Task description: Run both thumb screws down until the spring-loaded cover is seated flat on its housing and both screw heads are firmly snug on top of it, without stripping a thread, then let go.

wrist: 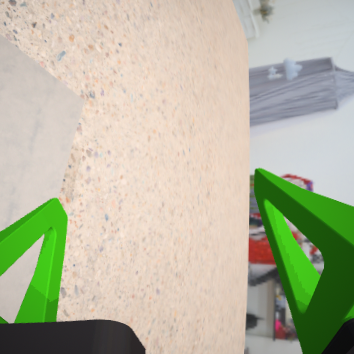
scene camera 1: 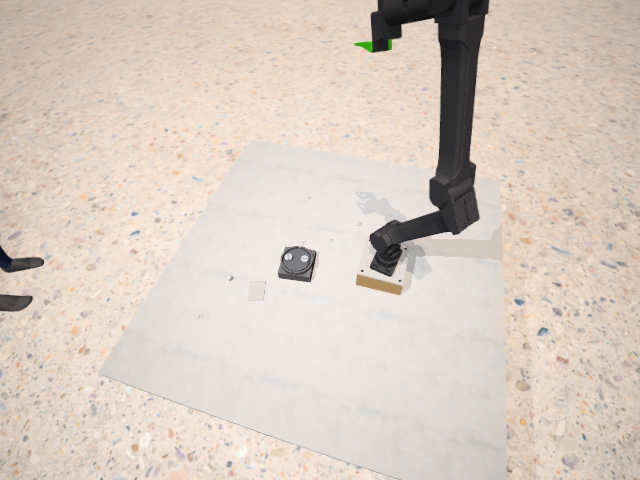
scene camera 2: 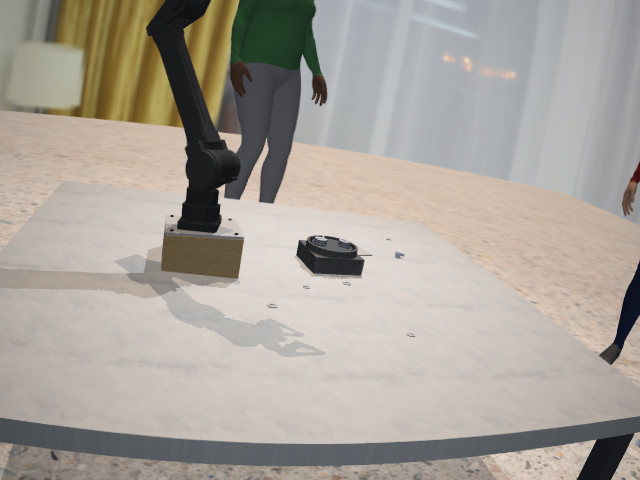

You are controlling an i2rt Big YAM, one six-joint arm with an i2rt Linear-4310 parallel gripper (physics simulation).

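Frame: origin at the arm's base, x ahead, y left, z up, level; metres.
Where they show: gripper, fingertip midpoint: [wrist: 155,193] [scene camera 1: 353,18]; arm's base, origin of the base link: [scene camera 1: 385,259] [scene camera 2: 199,225].
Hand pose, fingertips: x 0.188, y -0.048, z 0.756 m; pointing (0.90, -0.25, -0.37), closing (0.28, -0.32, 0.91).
Each offset is from my fingertips to the top centre of the thing. Level surfaces: height alone.
The black square housing @[dx +0.124, dy +0.173, dz -0.785 m] [scene camera 1: 295,275] [scene camera 2: 338,266] stands on the table left of the arm's base in the scene camera 1 view. The round dark cover @[dx +0.124, dy +0.173, dz -0.786 m] [scene camera 1: 296,264] [scene camera 2: 332,244] lies on its top inside a ring. Two silver thumb screws stand in the cover: a left screw [scene camera 1: 287,256] [scene camera 2: 320,240] and a right screw [scene camera 1: 305,258] [scene camera 2: 344,243]. Whether the cover is flat and the heads touch it is too small to tell. My gripper [wrist: 155,193] is open and empty, raised high and away from the housing; its green fingers stand wide apart in the wrist view.
The arm's base stands on a wooden block [scene camera 1: 378,284] [scene camera 2: 201,256]. A thin beige plate @[dx +0.213, dy +0.335, dz -0.838 m] [scene camera 1: 256,290] and a small silver part @[dx +0.340, dy +0.338, dz -0.821 m] [scene camera 1: 230,277] [scene camera 2: 399,254] lie near the housing. Several small rings, one of them a ring @[dx -0.009, dy -0.133, dz -0.839 m] [scene camera 1: 359,224] [scene camera 2: 271,305], lie on the table @[dz -0.841 m] [scene camera 1: 330,372] [scene camera 2: 217,392].
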